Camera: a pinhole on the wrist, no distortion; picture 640 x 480 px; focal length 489.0 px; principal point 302.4 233.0 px. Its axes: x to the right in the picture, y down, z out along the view. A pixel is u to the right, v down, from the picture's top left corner.
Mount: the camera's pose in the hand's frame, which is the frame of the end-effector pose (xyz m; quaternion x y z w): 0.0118 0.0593 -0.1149 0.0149 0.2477 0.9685 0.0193
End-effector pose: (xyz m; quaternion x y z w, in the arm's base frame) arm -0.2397 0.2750 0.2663 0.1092 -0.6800 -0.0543 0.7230
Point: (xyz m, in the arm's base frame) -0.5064 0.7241 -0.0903
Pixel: outside the picture
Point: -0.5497 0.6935 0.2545
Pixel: 459.2 108.1
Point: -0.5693 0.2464 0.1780
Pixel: outside the picture
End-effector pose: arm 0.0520 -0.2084 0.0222 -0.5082 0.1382 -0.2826 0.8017
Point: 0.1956 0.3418 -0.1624
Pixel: 515.2 204.0
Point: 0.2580 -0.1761 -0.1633
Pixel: 69.7 53.9
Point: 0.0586 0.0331 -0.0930
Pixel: 608.0 258.3
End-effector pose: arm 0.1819 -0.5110 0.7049 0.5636 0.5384 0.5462 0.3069
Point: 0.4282 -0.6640 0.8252
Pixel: 575.0 241.6
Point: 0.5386 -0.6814 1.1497
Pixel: outside the picture
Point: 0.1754 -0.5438 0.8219
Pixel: 366.4 167.9
